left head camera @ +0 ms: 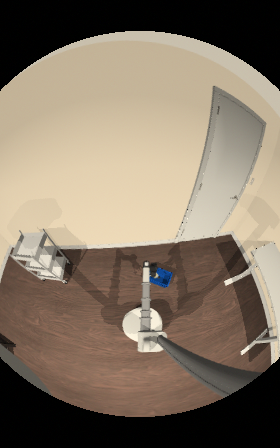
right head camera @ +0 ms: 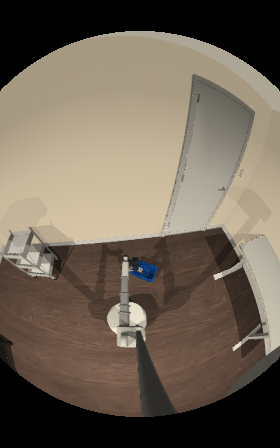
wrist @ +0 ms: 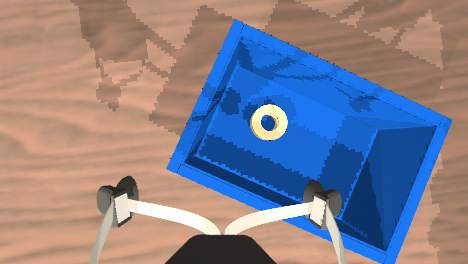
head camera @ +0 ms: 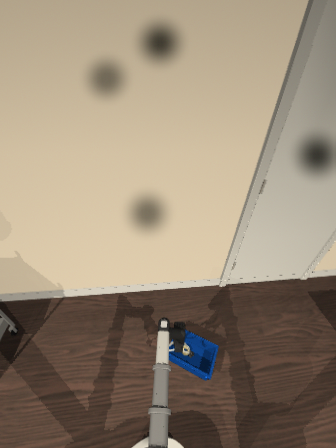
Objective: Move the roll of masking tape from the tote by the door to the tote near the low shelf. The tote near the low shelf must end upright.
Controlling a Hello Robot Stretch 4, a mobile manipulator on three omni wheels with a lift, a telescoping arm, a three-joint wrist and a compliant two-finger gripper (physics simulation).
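Frame: origin at the robot's base, x down, y left, z ahead, level; millimetres.
Where they show: gripper, fingertip midpoint: (left head camera: 150,277) (right head camera: 134,271) (wrist: 222,194) (head camera: 176,354).
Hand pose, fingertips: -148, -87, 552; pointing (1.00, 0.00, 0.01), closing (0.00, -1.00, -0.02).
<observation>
Things, the pixels of their top centre, and the offset from my fingertips, as dx, dy, dz. "*": a spot on its surface instead. Level surfaces: height alone.
- blue tote at its top centre: (wrist: 313,143) (head camera: 192,350) (right head camera: 143,269) (left head camera: 158,275) +56, -111, +49
- masking tape at its top centre: (wrist: 269,122) +145, -74, +81
- white shelf cart at a spot on its surface: (left head camera: 31,245) (right head camera: 20,243) * -486, +1349, -11
- white table at its surface level: dx -544
The blue tote (head camera: 212,367) (left head camera: 165,282) (right head camera: 151,273) (wrist: 325,66) stands upright on the wood floor near the door. The cream roll of masking tape (wrist: 281,122) lies flat on the tote's bottom, towards its left end in the wrist view. My gripper (wrist: 222,194) is open and empty above the tote's near left side. In the wrist view its right fingertip overlaps the tote's near wall and its left fingertip is over the floor outside. The tape is beyond the fingertips, apart from them. The arm and gripper partly cover the tote in the head views. The tote near the low shelf does not show.
A white shelf cart (left head camera: 31,245) (right head camera: 19,243) stands at the left by the wall. The grey door (head camera: 295,215) (left head camera: 220,165) (right head camera: 210,155) is behind the tote to the right. A white table (left head camera: 267,265) (right head camera: 260,265) with legs stands at the right.
</observation>
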